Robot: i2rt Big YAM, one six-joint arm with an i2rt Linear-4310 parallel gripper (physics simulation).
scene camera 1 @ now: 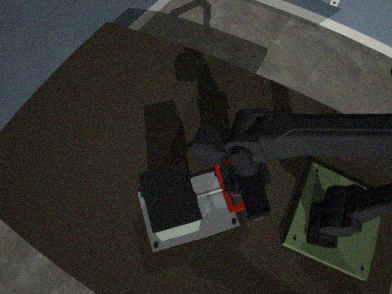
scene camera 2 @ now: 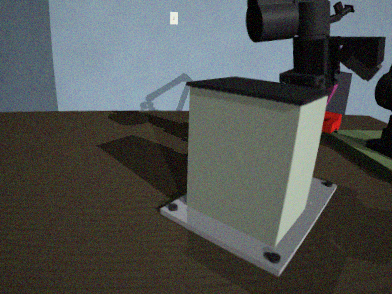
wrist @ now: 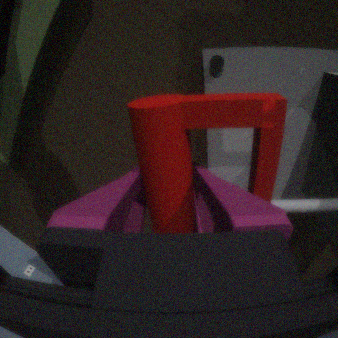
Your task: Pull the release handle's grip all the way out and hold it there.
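Observation:
The red release handle (scene camera 1: 231,203) (scene camera 2: 332,122) (wrist: 272,150) stands out from a pale box (scene camera 2: 240,160) with a black top (scene camera 1: 170,200). A stretch of light rod (scene camera 1: 210,192) (wrist: 305,205) shows between the handle's frame and the box. My gripper (wrist: 168,169) is shut on the handle's round upright grip, with a magenta finger on each side. The grip's lower part is hidden behind the gripper body in the wrist view. In scene camera 1 the arm covers most of the fingers.
The box is on a grey base plate (scene camera 1: 220,220) (scene camera 2: 220,233) (wrist: 250,70) with dark bolts. A green tray-like base (scene camera 1: 372,245) (scene camera 2: 367,135) (wrist: 30,50) with black arm parts on it stands on the handle's side, beyond the gripper. The arm reaches in from the right in scene camera 1.

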